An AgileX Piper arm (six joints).
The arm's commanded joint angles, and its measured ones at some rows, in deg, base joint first. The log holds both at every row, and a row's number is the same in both.
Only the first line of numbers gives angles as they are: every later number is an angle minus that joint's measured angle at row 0.
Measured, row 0:
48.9, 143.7, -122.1, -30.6, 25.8, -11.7
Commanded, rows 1 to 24:
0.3, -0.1, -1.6, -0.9, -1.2, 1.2
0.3, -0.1, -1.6, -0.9, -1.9, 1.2
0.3, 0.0, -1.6, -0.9, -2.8, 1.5
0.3, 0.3, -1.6, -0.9, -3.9, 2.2
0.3, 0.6, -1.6, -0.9, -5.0, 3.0
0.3, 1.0, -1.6, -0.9, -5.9, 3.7
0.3, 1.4, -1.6, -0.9, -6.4, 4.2
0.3, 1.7, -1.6, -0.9, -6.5, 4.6
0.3, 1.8, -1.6, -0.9, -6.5, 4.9
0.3, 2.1, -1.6, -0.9, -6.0, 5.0
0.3, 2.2, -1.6, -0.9, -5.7, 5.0
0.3, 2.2, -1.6, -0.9, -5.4, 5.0
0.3, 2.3, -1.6, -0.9, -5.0, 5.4
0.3, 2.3, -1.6, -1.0, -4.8, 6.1
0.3, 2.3, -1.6, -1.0, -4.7, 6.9
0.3, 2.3, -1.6, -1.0, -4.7, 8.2
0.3, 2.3, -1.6, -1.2, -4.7, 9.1
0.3, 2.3, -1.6, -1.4, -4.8, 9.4
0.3, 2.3, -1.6, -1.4, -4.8, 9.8
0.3, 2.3, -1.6, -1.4, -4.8, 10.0
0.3, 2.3, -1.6, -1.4, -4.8, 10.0
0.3, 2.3, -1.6, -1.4, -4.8, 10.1
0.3, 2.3, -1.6, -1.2, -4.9, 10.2
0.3, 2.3, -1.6, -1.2, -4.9, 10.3
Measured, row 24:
0.5, 2.5, -1.3, -1.1, -4.9, 9.5
